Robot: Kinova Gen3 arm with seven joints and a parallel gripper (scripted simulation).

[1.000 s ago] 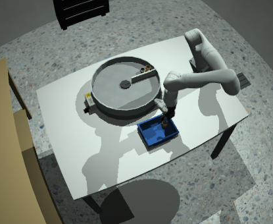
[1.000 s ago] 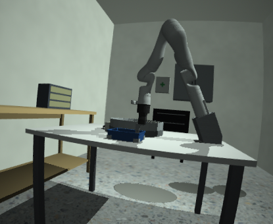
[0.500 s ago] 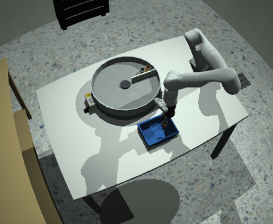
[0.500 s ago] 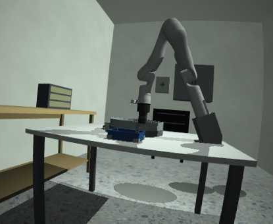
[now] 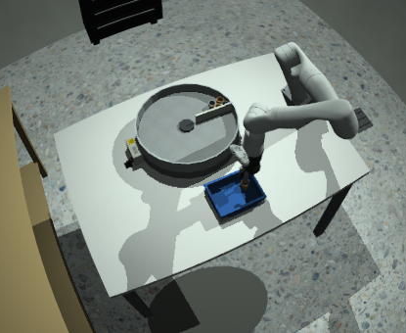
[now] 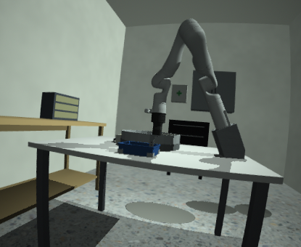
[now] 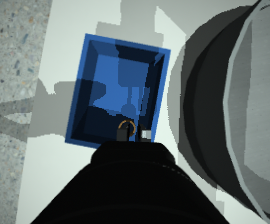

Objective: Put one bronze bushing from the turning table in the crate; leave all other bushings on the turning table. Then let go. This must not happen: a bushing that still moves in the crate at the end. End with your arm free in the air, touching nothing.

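My hand is 50 mm short of the blue crate, 40 mm to the right of it and 30 mm above it. Round my hand: round grey turning table 290 mm to the right, 130 mm ahead.
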